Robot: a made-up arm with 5 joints.
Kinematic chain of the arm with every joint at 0, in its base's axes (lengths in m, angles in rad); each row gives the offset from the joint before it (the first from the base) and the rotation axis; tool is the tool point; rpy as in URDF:
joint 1: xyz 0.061 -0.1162 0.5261 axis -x
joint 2: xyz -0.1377 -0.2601 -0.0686 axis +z
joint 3: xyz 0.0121 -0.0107 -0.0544 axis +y
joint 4: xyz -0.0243 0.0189 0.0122 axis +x
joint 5: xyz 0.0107 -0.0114 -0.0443 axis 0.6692 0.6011 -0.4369
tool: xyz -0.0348 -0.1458 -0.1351 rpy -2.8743 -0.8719 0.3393
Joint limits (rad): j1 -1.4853..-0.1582 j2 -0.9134..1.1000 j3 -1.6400..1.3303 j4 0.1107..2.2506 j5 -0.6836..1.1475
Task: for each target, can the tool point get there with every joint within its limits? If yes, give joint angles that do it. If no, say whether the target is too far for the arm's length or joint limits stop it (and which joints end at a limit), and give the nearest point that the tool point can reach.
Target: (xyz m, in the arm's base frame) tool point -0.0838 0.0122 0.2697
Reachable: yes | joints -0.7107 -0.2290 -1.1423 1.5829 0.9573
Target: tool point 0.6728 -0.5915 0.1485
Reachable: no: too far | nearest point 0.1526 -0.4188 0.2857 | short by 0.565 m
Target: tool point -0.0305 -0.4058 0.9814
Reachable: no: joint limits stop it (at a limit: joint 1, joint 4, joint 5) | nearest point 0.0127 -0.2998 0.5893 | short by 0.408 m
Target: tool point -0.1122 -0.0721 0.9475
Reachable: no: joint limits stop it (at a limit: joint 1, joint 4) | nearest point -0.0920 -0.2277 0.5839 | short by 0.396 m
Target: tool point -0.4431 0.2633 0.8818
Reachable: no: too far | nearest point -0.1954 0.0835 0.4583 | short by 0.522 m
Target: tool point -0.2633 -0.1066 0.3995
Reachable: yes | joints -1.0268 0.3050 -0.0193 2.0822 0.7026
